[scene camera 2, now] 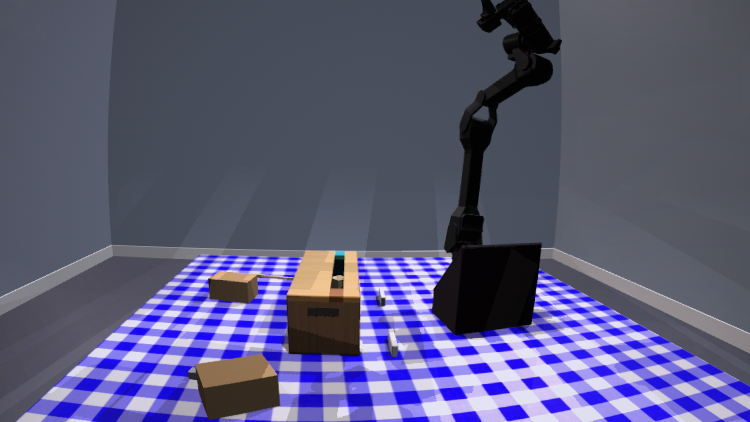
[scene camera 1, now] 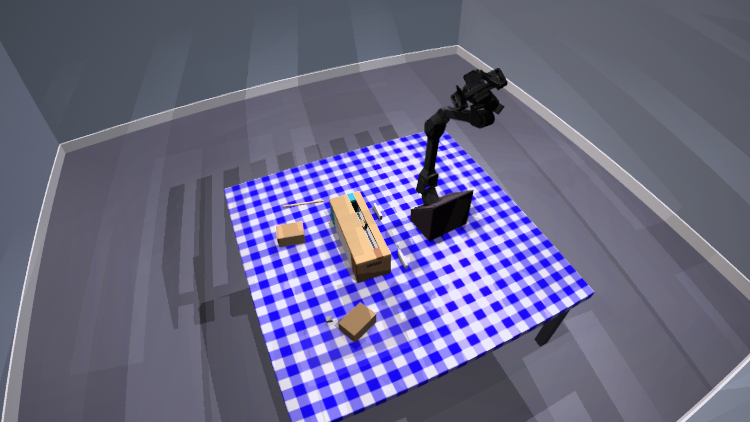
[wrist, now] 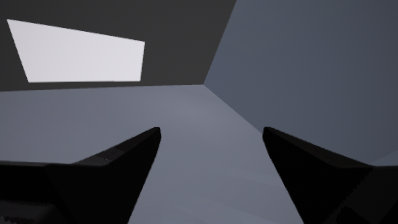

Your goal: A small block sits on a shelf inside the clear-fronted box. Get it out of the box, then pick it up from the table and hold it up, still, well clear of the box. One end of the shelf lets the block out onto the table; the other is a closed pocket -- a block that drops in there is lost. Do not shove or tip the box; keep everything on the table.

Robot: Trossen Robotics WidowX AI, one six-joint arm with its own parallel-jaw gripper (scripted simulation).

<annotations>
A long cardboard box shows in scene camera 2 and in scene camera 1; in the wrist view it is out of frame. One and the same spot on the long cardboard box: (scene camera 2: 321,319) is (scene camera 1: 373,266).
</annotations>
